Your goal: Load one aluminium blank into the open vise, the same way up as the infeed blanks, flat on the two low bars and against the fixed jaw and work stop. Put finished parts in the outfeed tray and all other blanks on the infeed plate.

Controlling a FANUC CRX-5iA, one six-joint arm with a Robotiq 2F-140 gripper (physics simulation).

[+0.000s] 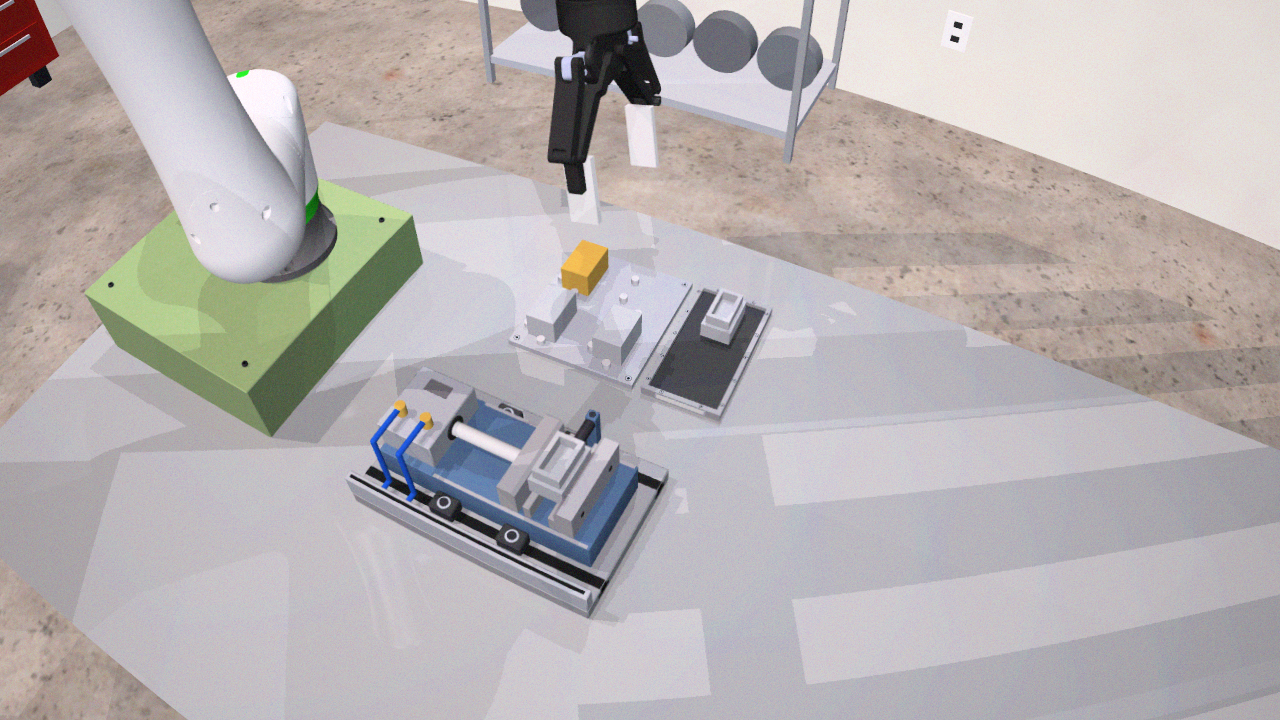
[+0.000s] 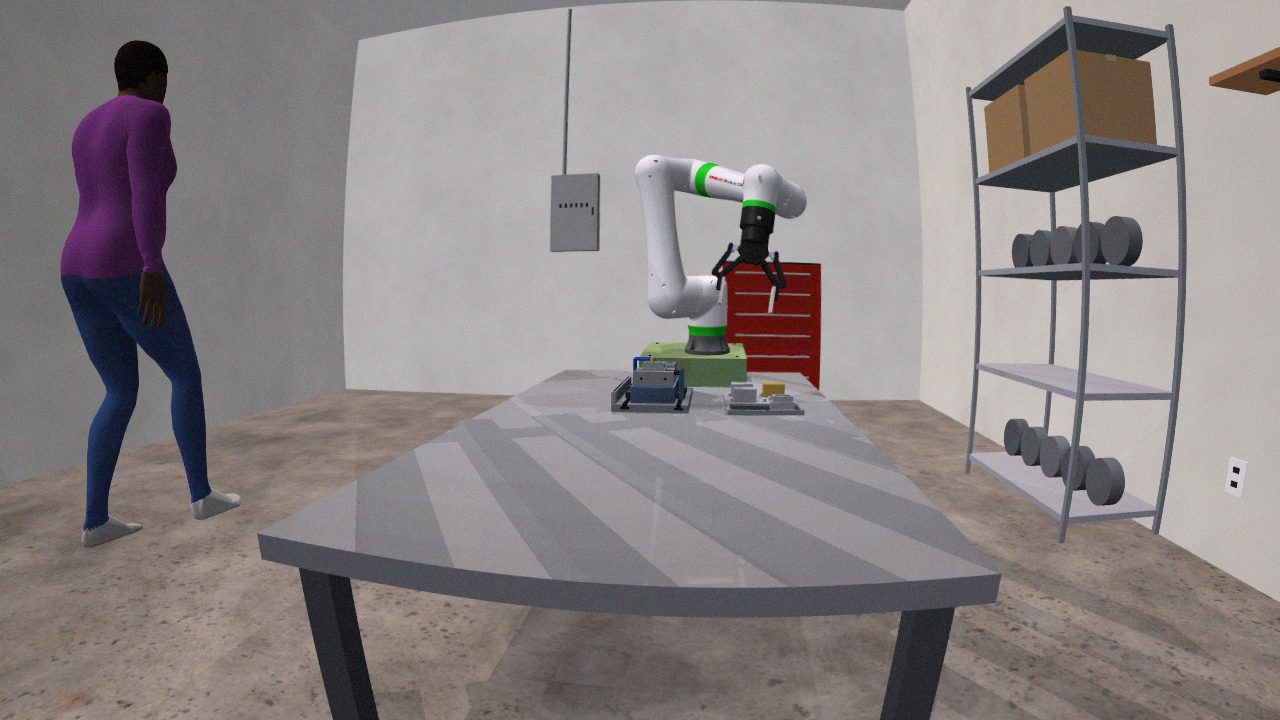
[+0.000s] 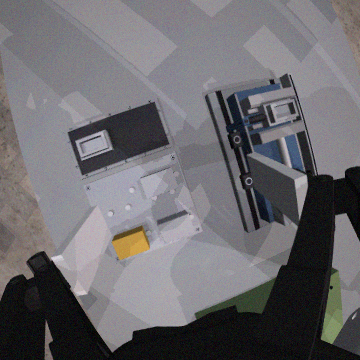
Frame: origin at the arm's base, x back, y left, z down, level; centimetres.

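Seen in the pictures: gripper, fingertip midpoint: [image 1: 617, 191] [image 2: 744, 308] [image 3: 175, 196]; arm's base at its link origin: [image 2: 707, 351].
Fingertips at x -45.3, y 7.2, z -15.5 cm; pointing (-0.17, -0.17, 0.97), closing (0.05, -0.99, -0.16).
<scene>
Pixels of each thing's top centre, then the offset from my fingertips to it.
- infeed plate at its top centre: [image 1: 602, 310] [image 3: 143, 209] [image 2: 759, 398] dy +4.9, dx +4.4, dz +24.5 cm
- yellow block at its top centre: [image 1: 584, 257] [image 3: 130, 245] [image 2: 773, 383] dy +9.5, dx +9.0, dz +20.9 cm
- blue vise at its top centre: [image 1: 497, 441] [image 3: 291, 149] [image 2: 655, 365] dy -23.4, dx +3.4, dz +15.4 cm
- grey part at its top centre: [image 1: 558, 455] [image 3: 284, 109] [image 2: 654, 362] dy -23.5, dx -3.6, dz +13.8 cm
- similar pocketed part at its top centre: [image 1: 724, 304] [image 3: 91, 143] [image 2: 782, 395] dy +8.8, dx -10.5, dz +21.2 cm
My gripper [image 1: 613, 170] [image 2: 745, 296] [image 3: 175, 196] is open and empty, high above the infeed plate [image 1: 662, 293] [image 3: 102, 194]. On that plate stand two grey blanks: one blank [image 1: 551, 313] [image 3: 176, 226] near the yellow block, another blank [image 1: 615, 337] [image 3: 159, 182] nearer the tray. A yellow block [image 1: 584, 266] [image 2: 773, 389] [image 3: 131, 244] stands at the plate's back corner. The blue vise [image 1: 615, 510] [image 2: 655, 394] holds a grey part [image 1: 557, 465] [image 3: 282, 112] with a rectangular pocket on top, between its jaws; whether it touches both is unclear. A similar pocketed part [image 1: 723, 315] [image 3: 94, 145] lies in the dark outfeed tray [image 1: 689, 368] [image 3: 137, 127].
Two blue hoses [image 1: 375, 458] with yellow fittings rise at the vise's rear end. The green robot base [image 1: 331, 331] [image 2: 716, 367] [image 3: 240, 300] stands beside the vise and plate. A person [image 2: 116, 188] stands left of the table [image 2: 626, 591]. A shelf rack [image 2: 1080, 268] stands at the right.
</scene>
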